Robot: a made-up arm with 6 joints. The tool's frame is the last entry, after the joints.
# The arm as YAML. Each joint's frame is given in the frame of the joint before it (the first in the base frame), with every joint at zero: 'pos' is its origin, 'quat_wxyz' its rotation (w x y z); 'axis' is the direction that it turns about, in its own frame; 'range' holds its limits. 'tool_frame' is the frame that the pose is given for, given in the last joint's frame.
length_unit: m
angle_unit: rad
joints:
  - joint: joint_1
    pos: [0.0, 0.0, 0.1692]
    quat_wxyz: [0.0, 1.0, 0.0, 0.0]
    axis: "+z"
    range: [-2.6, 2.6]
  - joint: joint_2
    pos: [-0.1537, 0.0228, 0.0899]
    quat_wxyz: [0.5, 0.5, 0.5, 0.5]
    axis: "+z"
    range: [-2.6, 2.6]
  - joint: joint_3
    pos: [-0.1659, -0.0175, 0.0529]
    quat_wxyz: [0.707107, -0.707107, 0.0, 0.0]
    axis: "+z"
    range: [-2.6, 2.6]
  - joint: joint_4
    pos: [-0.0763, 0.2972, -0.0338]
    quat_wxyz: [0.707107, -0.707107, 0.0, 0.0]
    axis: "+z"
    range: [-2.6, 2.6]
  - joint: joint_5
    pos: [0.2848, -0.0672, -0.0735]
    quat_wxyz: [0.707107, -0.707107, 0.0, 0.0]
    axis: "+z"
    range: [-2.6, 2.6]
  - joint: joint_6
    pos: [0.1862, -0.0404, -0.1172]
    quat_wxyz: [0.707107, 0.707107, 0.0, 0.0]
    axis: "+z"
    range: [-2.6, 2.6]
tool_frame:
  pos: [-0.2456, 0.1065, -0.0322]
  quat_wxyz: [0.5, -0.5, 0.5, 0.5]
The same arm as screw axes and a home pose.
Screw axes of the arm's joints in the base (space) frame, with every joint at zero. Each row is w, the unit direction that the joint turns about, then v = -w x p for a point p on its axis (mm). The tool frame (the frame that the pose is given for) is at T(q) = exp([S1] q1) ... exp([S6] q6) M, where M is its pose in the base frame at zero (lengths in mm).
S1: w 0 0 -1 v 0 0 0
S2: w 1 0 0 v 0 79.3 22.8
S3: w 0 0 -1 v -143.1 -100.8 0
S4: w -1 0 0 v 0 -130.6 219.4
S5: w 0 0 1 v -65.4 324.5 0
S6: w -1 0 0 v 0 53.8 -251.6
M: xyz -332.7 -6 52.7 (mm) quaternion w x y z 1 0 0 0
Joint limits (deg, base to tool): -148.97..148.97 -148.97..148.97 -148.97..148.97 -148.97..148.97 -148.97..148.97 -148.97..148.97

